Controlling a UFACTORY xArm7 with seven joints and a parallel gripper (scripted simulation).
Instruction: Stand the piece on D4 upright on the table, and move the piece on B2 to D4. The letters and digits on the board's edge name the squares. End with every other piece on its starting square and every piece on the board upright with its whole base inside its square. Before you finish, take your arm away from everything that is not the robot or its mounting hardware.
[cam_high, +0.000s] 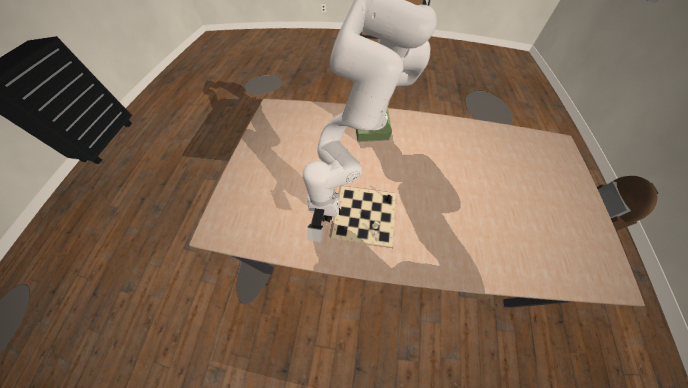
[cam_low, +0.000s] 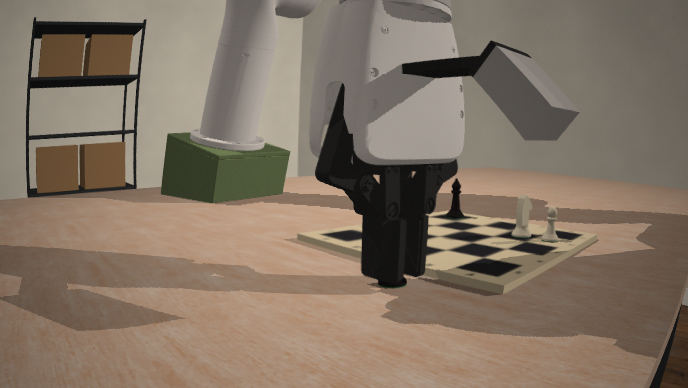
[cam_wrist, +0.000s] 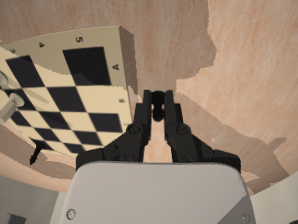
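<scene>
Now: hand 1 cm above the black pawn. Round my hand: chessboard: 6 cm behind, 13 cm to the left, 2 cm below; then white pawn: 1 cm ahead, 18 cm to the left, 1 cm below; then white knight: 3 cm behind, 18 cm to the left.
</scene>
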